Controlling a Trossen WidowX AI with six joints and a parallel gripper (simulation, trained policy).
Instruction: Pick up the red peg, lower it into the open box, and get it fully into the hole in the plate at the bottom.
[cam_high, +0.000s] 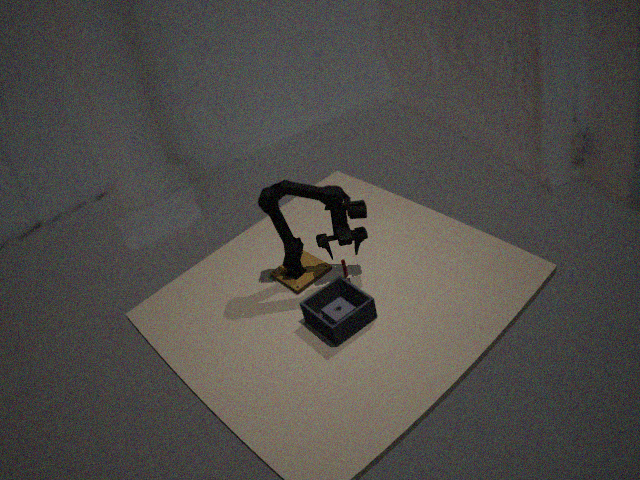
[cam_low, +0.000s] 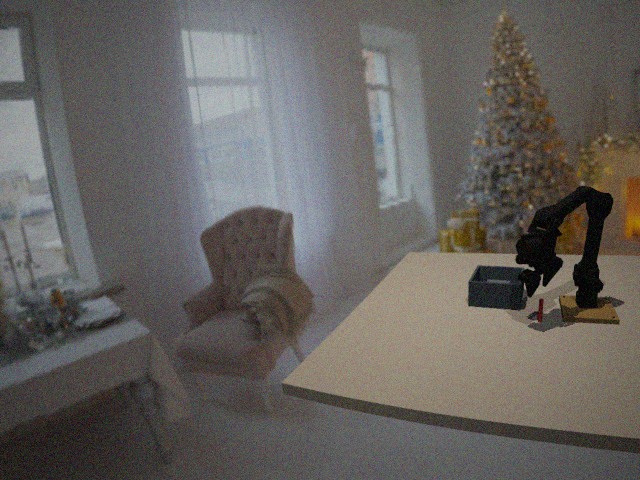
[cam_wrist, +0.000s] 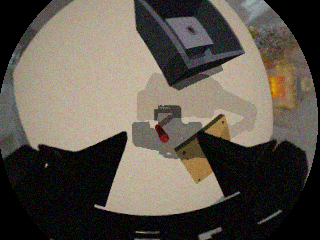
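Now: gripper tip 7 cm above the red peg and 2 cm past it. The rest, counted from my gripper tip: dark box (19 cm to the right, 12 cm ahead, 8 cm below); then grey plate (19 cm to the right, 12 cm ahead, 6 cm below).
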